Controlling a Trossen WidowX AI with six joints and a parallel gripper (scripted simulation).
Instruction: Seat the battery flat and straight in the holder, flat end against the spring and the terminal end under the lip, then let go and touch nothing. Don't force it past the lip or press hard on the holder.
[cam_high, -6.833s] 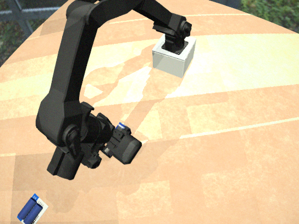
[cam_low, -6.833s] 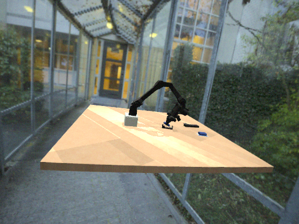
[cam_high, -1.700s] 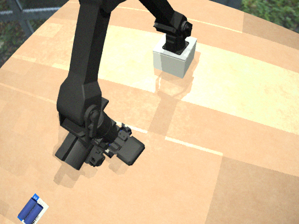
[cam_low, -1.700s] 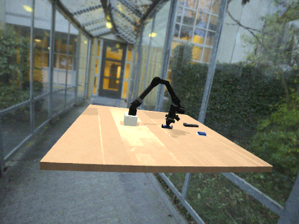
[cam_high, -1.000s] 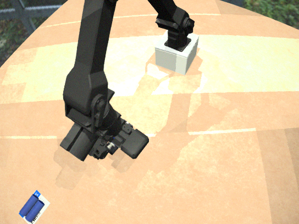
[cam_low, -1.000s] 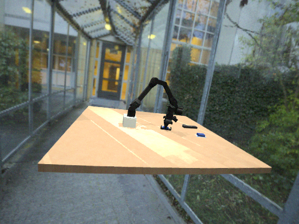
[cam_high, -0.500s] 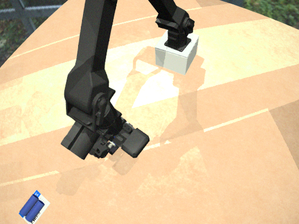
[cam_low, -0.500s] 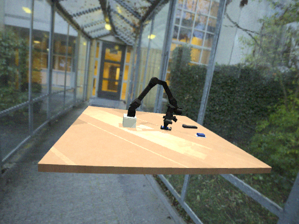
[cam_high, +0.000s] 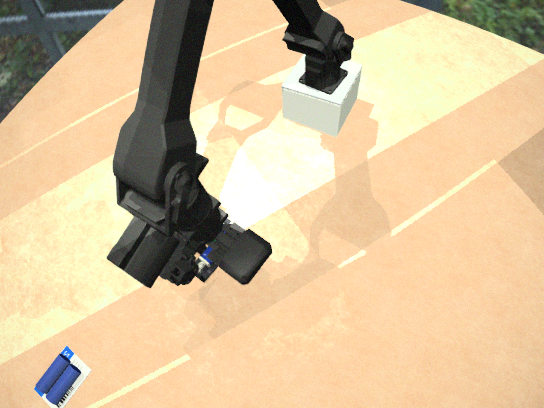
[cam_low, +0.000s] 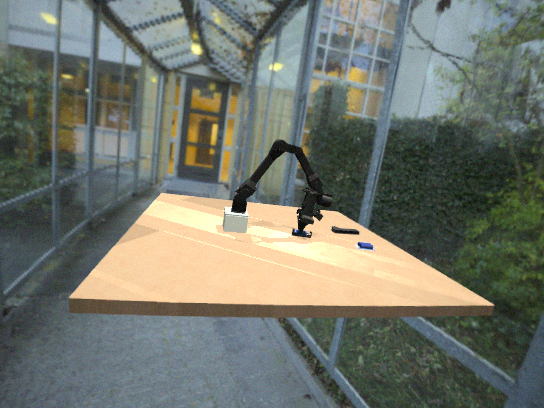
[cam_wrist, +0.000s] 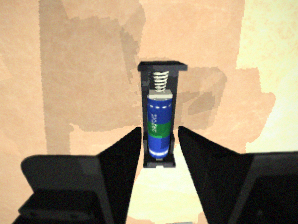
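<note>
The battery lies right at my gripper tip. Also, from my gripper tip: flat black object (300 mm ahead, 150 mm to the left).
</note>
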